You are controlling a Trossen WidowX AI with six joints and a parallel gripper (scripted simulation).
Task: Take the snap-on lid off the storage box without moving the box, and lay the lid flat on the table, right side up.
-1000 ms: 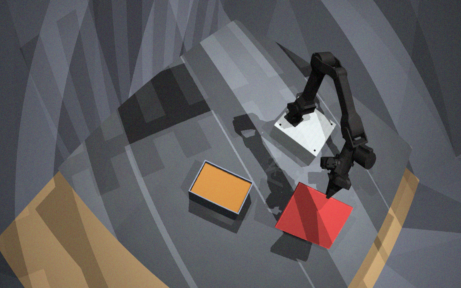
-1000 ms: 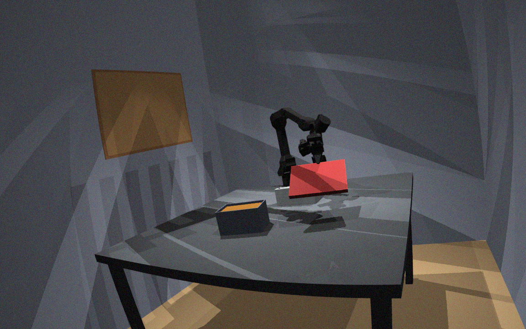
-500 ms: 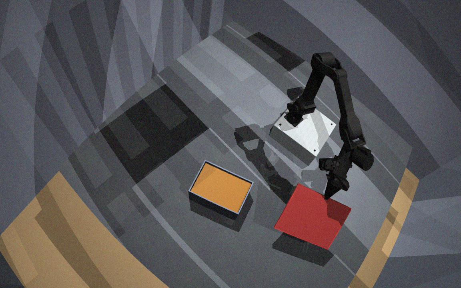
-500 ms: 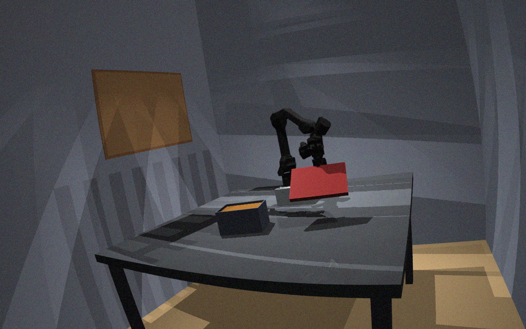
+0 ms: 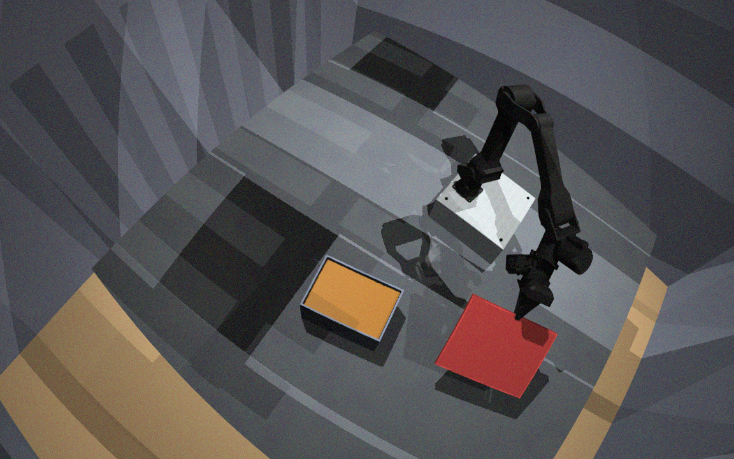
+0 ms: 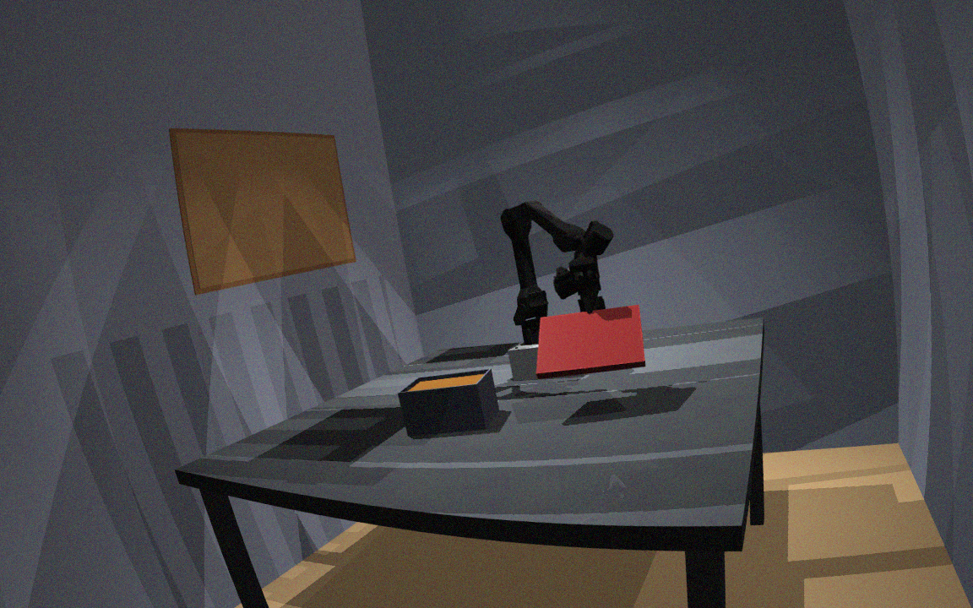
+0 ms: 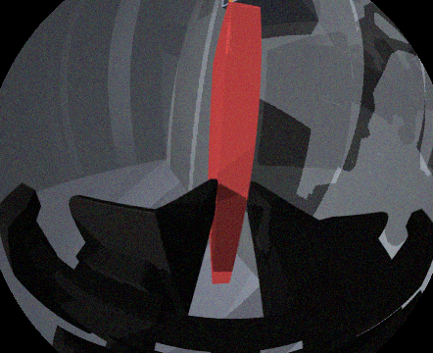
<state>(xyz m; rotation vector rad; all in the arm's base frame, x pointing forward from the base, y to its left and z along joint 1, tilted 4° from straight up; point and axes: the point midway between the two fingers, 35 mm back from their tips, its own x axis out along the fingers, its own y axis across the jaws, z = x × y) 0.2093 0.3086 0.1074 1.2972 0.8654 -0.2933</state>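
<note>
Right now my gripper tip is 70 mm short of the red lid, 20 mm to the right of it and 40 mm above it. Round my gripper tip: storage box: 200 mm ahead, 290 mm to the right, 140 mm below.
</note>
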